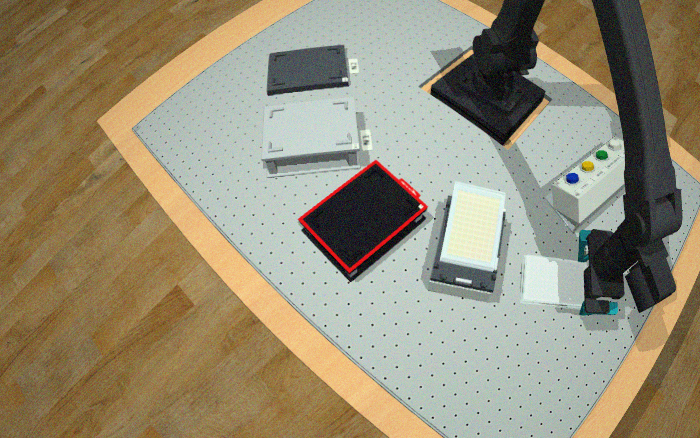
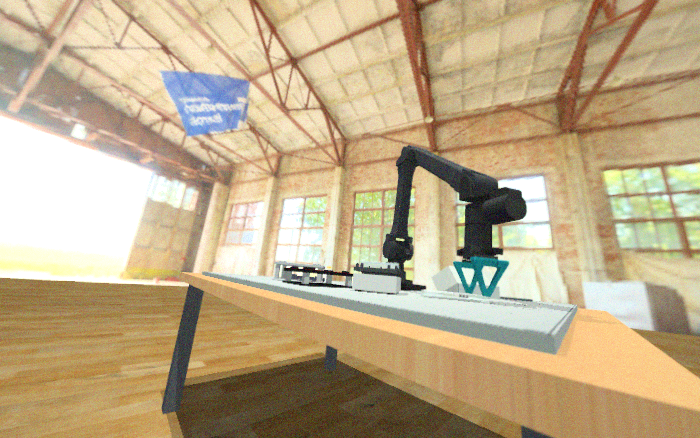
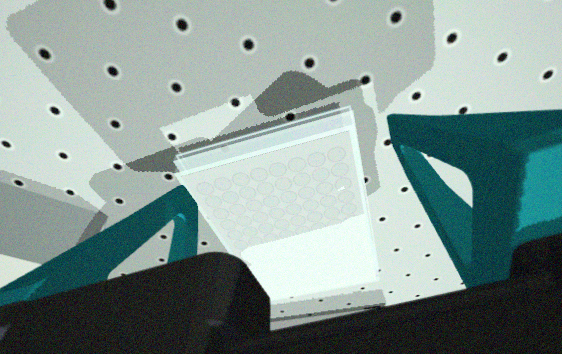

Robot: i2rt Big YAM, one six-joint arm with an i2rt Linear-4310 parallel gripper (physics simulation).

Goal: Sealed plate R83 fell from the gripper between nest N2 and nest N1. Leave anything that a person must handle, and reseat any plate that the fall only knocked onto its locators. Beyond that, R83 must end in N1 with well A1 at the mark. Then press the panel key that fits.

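Where they show: gripper, fingertip midpoint: [image 1: 581, 287] [image 2: 476, 294] [image 3: 283, 164]; arm's base, link origin: [image 1: 491, 91].
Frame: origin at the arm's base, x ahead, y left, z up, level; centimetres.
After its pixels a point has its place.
A clear whitish plate [image 1: 539, 279] @[x 28.7, y 27.7, z -0.7 cm] [image 3: 310, 265] @[x 28.5, y 28.1, z -0.7 cm] with round wells lies at the right; no label on it is readable. My gripper [image 1: 584, 278] @[x 25.0, y 35.4, z -0.7 cm] [image 2: 480, 293] @[x 25.0, y 35.4, z -0.7 cm] [image 3: 283, 164] @[x 25.0, y 35.4, z -0.7 cm] is open above it, with teal fingers apart on either side of the plate and nothing held. A cream-welled plate [image 1: 472, 227] @[x 31.6, y 13.8, z 5.4 cm] sits on a dark base [image 1: 454, 278] @[x 39.3, y 16.2, z 3.8 cm], shifted toward the base's far end. A grey raised nest [image 1: 309, 129] @[x 32.6, y -18.3, z 3.8 cm], a dark nest [image 1: 307, 69] @[x 18.8, y -32.7, z -0.4 cm] and a black nest with a red border [image 1: 361, 216] @[x 39.2, y -1.5, z 1.8 cm] hold no plate; their small tags are hard to read. A1 marks cannot be confirmed.
The key panel [image 1: 580, 204] @[x 15.2, y 27.1, z 5.0 cm] has blue [image 1: 571, 178] @[x 11.6, y 23.3, z 5.0 cm], yellow [image 1: 587, 166] @[x 6.8, y 24.9, z 5.0 cm], green [image 1: 601, 154] @[x 1.8, y 26.3, z 4.9 cm] and white [image 1: 614, 144] @[x -2.8, y 27.8, z 4.9 cm] keys, and the arm partly covers its right end. The arm base [image 1: 487, 98] @[x 4.0, y 0.9, z 1.8 cm] stands behind. The pegboard [image 1: 361, 356] @[x 55.7, y 12.2, z -2.1 cm] has a wooden rim.
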